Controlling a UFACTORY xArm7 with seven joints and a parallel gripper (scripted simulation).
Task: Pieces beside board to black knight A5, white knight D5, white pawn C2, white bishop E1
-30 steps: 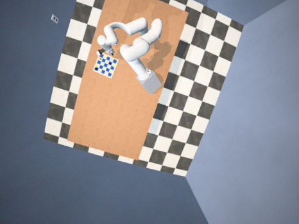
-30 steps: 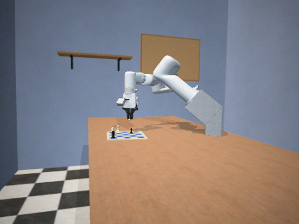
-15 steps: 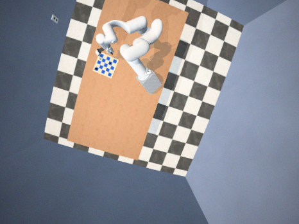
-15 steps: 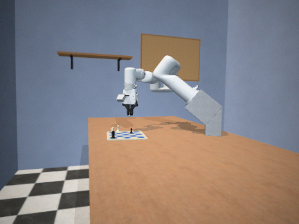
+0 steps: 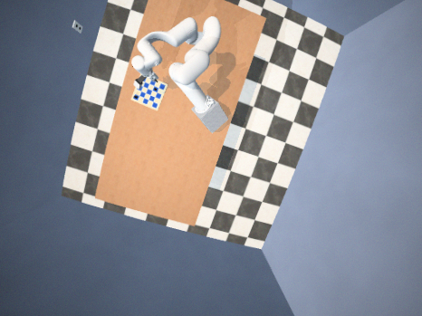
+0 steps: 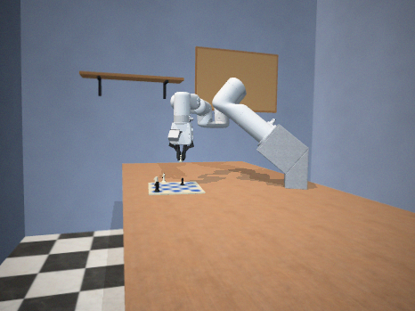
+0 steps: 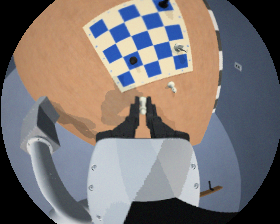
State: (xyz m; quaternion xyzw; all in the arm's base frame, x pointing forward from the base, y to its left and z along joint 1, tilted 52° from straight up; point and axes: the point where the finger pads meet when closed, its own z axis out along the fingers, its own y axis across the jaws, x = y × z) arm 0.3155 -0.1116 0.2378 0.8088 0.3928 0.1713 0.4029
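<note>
My gripper is now 12 cm above the chessboard, 8 cm short of it and 6 cm to the right of it.
</note>
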